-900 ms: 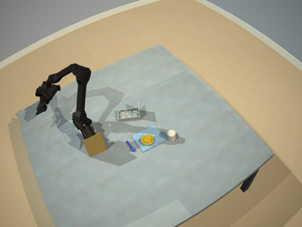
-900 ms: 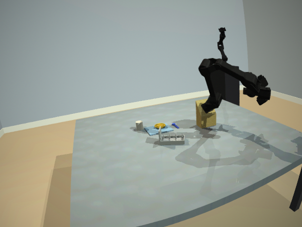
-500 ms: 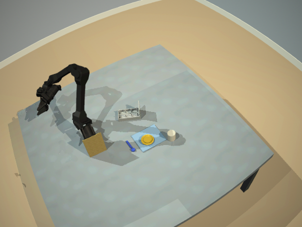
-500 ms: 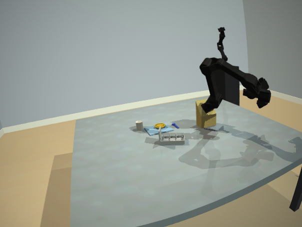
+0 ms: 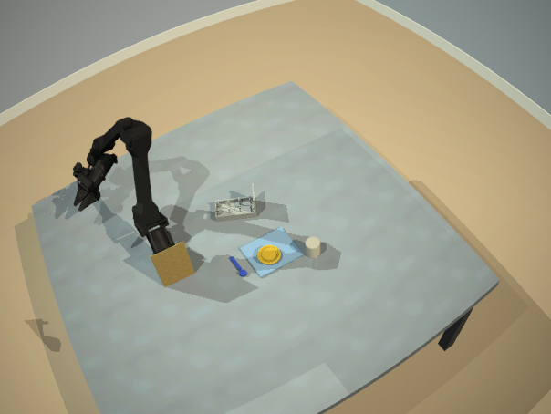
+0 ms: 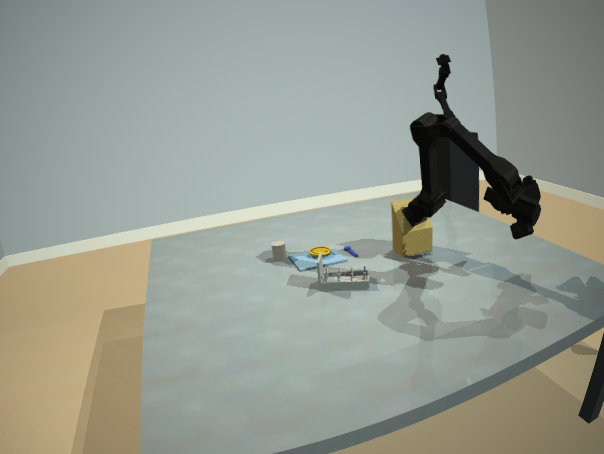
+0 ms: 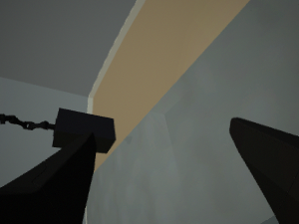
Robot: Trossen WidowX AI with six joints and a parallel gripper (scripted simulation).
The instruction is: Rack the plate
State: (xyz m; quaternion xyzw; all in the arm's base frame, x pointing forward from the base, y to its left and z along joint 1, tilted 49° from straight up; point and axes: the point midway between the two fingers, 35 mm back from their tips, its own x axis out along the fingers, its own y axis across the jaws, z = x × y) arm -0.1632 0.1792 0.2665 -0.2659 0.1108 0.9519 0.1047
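Right now the yellow plate is 45 cm ahead of my gripper tip, 46 cm to the right of it and 16 cm below it. The rest, counted from my gripper tip: light blue mat: 47 cm ahead, 44 cm to the right, 18 cm below; blue spoon: 36 cm ahead, 43 cm to the right, 17 cm below; grey dish rack: 49 cm ahead, 23 cm to the right, 16 cm below.
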